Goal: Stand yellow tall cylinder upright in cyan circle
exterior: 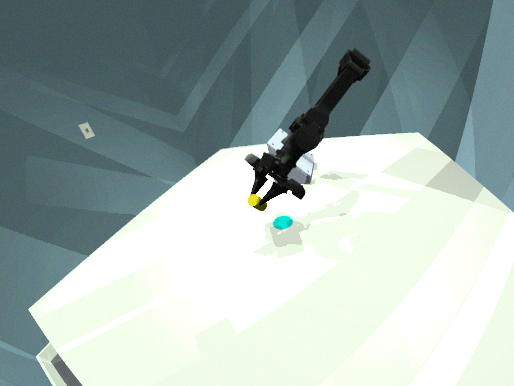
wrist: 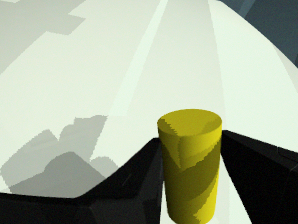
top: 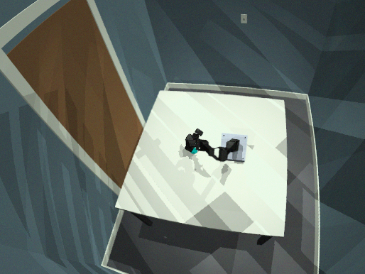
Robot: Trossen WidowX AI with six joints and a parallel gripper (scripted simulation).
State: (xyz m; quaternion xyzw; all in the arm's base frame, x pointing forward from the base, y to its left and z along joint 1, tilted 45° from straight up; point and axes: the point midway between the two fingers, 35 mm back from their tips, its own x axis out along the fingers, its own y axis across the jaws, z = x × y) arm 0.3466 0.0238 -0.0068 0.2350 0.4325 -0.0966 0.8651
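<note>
The cyan circle lies 4 cm behind my gripper tip, 5 cm to the left of it and 10 cm below it. The rest, counted from my gripper tip: yellow cylinder (1 cm behind, 2 cm below).
</note>
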